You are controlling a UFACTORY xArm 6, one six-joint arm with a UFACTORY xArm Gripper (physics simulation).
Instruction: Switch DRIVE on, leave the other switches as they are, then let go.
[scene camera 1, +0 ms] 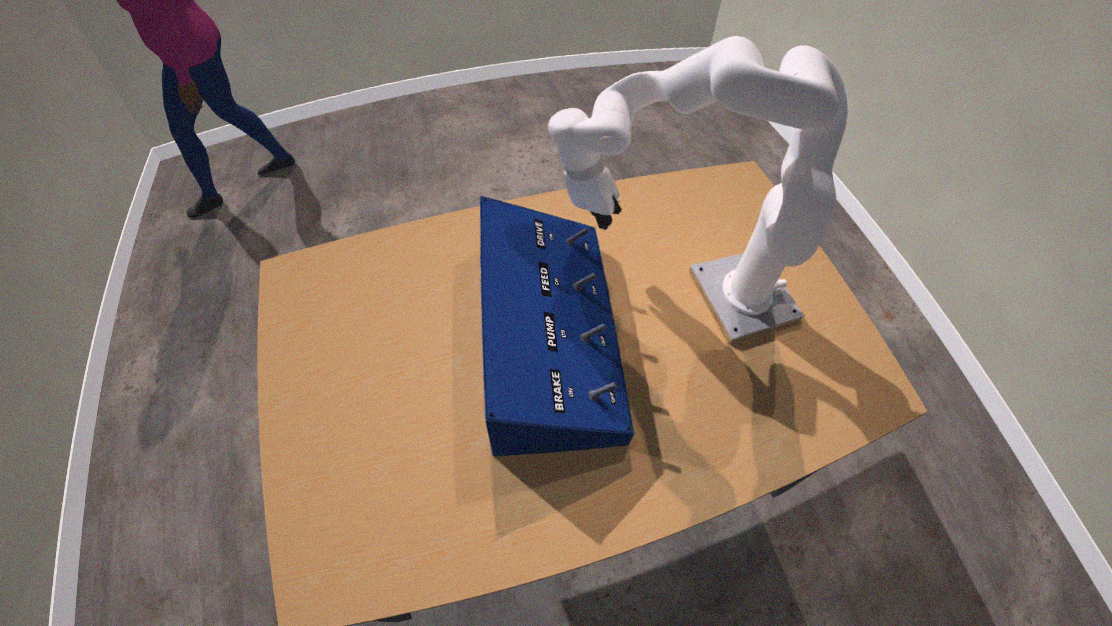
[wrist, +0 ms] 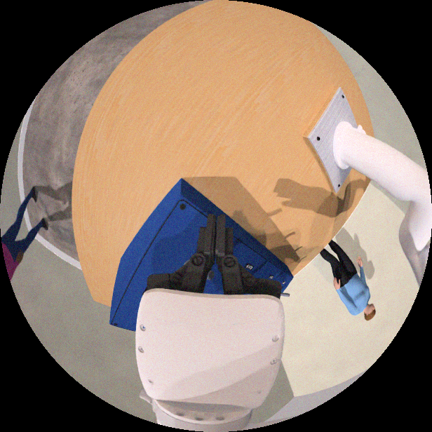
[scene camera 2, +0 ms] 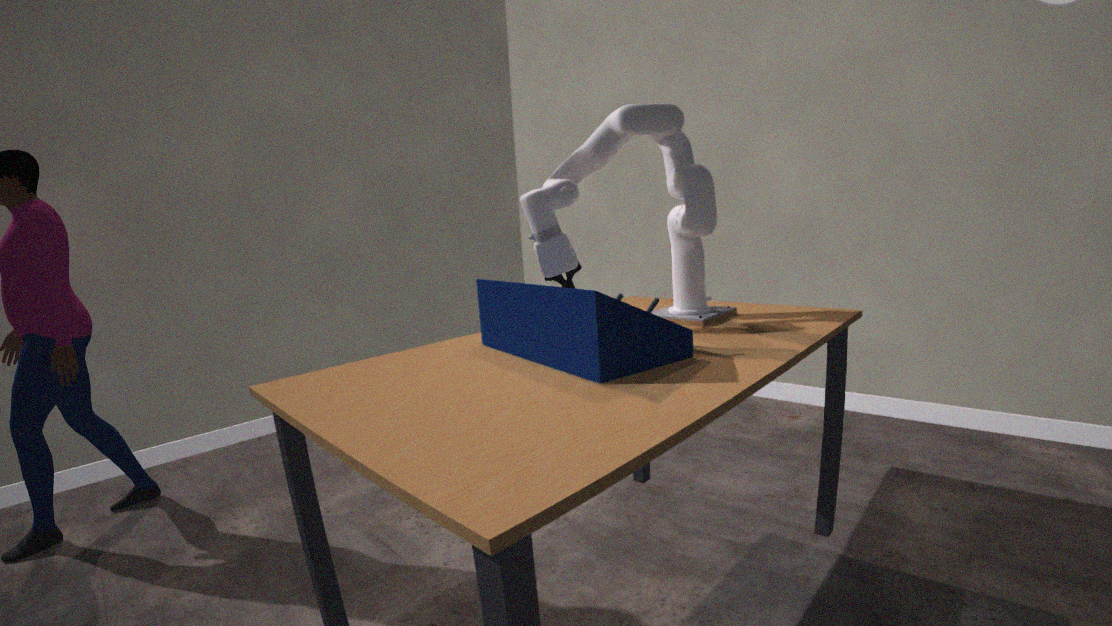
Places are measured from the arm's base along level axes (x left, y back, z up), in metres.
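Where they show: gripper, fingertip midpoint: [scene camera 1: 606, 224]; arm's base at its link origin: [scene camera 1: 747, 292] [scene camera 2: 689, 311].
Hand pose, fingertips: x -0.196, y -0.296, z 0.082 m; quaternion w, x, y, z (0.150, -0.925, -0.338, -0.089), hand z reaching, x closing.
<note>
Each offset is from my fingertips to the top centre of the thing. Level surfaces: height alone.
A blue sloped switch panel [scene camera 1: 517, 334] [scene camera 2: 536, 326] [wrist: 135, 270] stands on the table. In scene camera 1, the DRIVE lever {dx +0.024, dy -0.071, dz +0.027 m} [scene camera 1: 576, 237] is at the far end, tipped toward the lower edge, away from its ON mark. The FEED lever {dx +0.143, dy -0.091, dz +0.027 m} [scene camera 1: 584, 282], PUMP lever {dx +0.261, dy -0.110, dz +0.027 m} [scene camera 1: 593, 334] and BRAKE lever {dx +0.379, dy -0.130, dz +0.027 m} [scene camera 1: 602, 391] lean the same way, toward their OFF marks. My gripper [scene camera 1: 605, 223] [wrist: 216, 222] is shut and empty, just above the low edge beside the DRIVE lever. Whether it touches that lever cannot be told. In scene camera 2, the panel hides the fingertips and DRIVE lever.
The wooden table {dz -0.103 m} [scene camera 1: 350, 373] [scene camera 2: 435, 435] [wrist: 200, 100] carries the arm's grey base plate [scene camera 1: 712, 291] [wrist: 320, 135] on the panel's low side. A person in a magenta top [scene camera 1: 177, 34] [scene camera 2: 38, 272] is beyond the table. A person in a blue top [wrist: 352, 295] shows in the wrist view.
</note>
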